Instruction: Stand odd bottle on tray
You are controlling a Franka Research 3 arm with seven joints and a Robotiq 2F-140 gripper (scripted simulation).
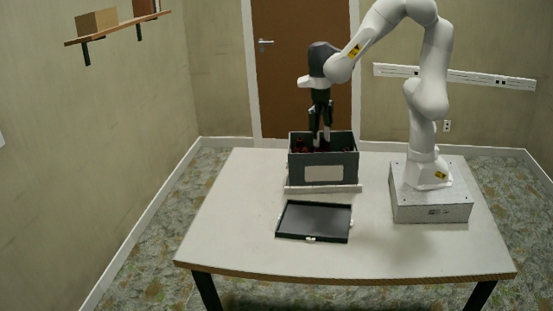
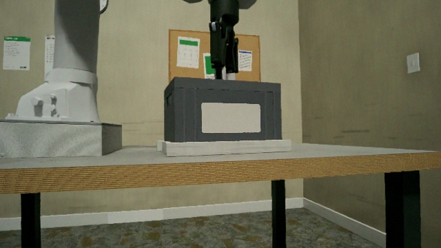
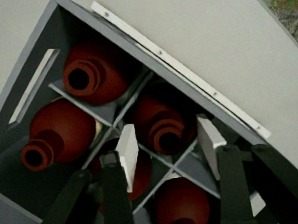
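Right now my hand is 9 cm above the dark grey crate, 4 cm to the right of it and 1 cm past it. From my hand the other things lie so: dark tray: 33 cm to the left, 16 cm below, 2 cm behind.
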